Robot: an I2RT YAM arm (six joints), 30 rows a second.
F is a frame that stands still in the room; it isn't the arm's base.
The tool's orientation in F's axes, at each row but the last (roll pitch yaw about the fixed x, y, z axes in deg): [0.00, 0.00, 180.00]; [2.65, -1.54, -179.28]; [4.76, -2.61, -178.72]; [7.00, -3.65, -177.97]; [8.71, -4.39, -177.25]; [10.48, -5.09, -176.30]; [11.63, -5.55, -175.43]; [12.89, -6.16, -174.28]
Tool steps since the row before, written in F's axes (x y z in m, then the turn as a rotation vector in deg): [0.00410, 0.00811, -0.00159, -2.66, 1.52, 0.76]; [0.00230, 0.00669, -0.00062, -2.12, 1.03, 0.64]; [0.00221, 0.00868, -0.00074, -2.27, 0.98, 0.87]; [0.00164, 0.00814, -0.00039, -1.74, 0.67, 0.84]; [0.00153, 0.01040, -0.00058, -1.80, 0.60, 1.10]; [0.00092, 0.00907, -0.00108, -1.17, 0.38, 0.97]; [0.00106, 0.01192, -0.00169, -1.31, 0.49, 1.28]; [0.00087, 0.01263, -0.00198, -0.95, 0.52, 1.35]
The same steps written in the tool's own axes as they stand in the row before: [-0.00410, -0.00811, -0.00159, 2.66, -1.52, 0.76]; [-0.00240, -0.00668, -0.00025, 2.12, -1.03, 0.63]; [-0.00243, -0.00865, 0.00009, 2.28, -0.96, 0.85]; [-0.00195, -0.00805, 0.00072, 1.77, -0.64, 0.81]; [-0.00207, -0.01026, 0.00114, 1.85, -0.53, 1.05]; [-0.00159, -0.00901, 0.00071, 1.22, -0.29, 0.93]; [-0.00216, -0.01186, 0.00092, 1.38, -0.35, 1.25]; [-0.00232, -0.01255, 0.00109, 1.03, -0.32, 1.35]
